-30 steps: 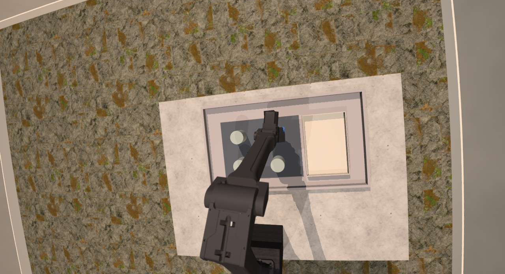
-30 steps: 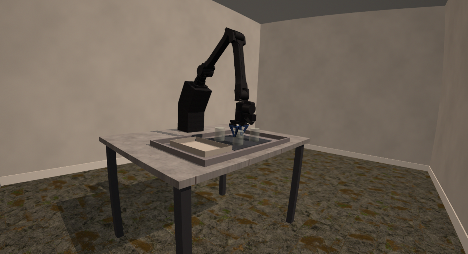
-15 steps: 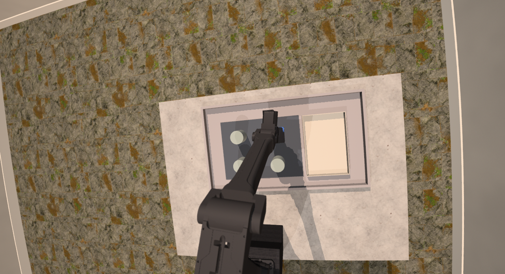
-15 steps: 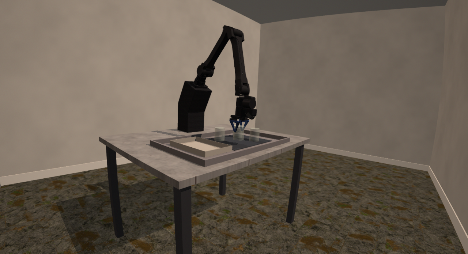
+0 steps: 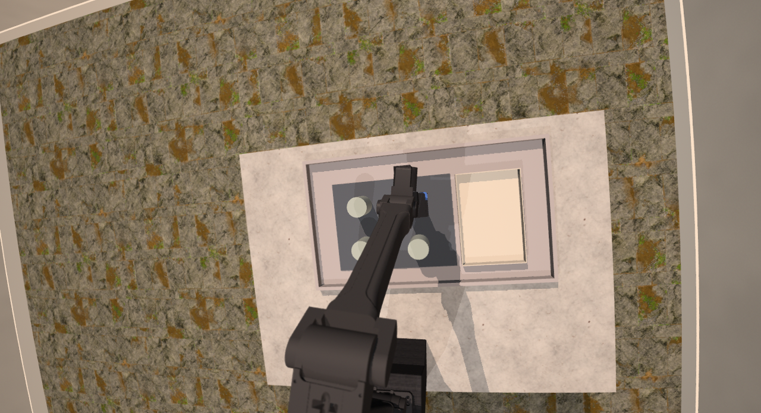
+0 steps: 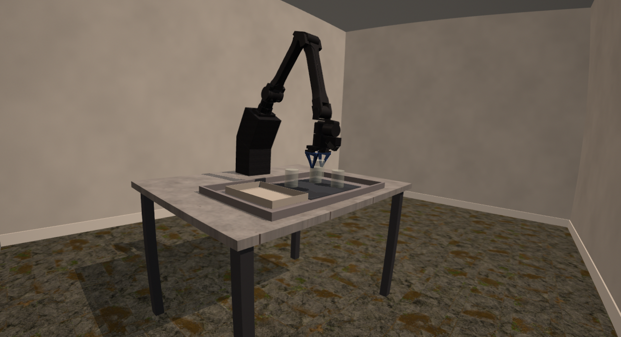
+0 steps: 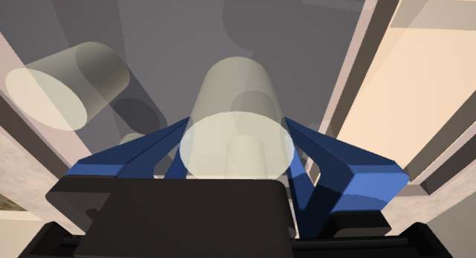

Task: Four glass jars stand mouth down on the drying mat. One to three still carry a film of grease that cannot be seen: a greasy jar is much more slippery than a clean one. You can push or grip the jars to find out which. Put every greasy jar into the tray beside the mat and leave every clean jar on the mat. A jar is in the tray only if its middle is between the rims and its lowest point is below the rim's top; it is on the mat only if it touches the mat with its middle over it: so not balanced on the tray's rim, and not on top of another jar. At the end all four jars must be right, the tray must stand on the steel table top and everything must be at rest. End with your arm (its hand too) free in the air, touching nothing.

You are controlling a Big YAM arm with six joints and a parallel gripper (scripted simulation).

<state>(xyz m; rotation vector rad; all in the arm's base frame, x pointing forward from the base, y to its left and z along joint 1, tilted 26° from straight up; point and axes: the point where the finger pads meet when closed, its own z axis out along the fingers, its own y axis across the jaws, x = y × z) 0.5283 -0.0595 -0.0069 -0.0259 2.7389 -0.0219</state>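
My gripper is now 6 cm past the cream tray, 25 cm to the left of it and 11 cm above it. The rest, counted from my hand: dark grey mat (7 cm behind, 7 cm to the left, 12 cm below).
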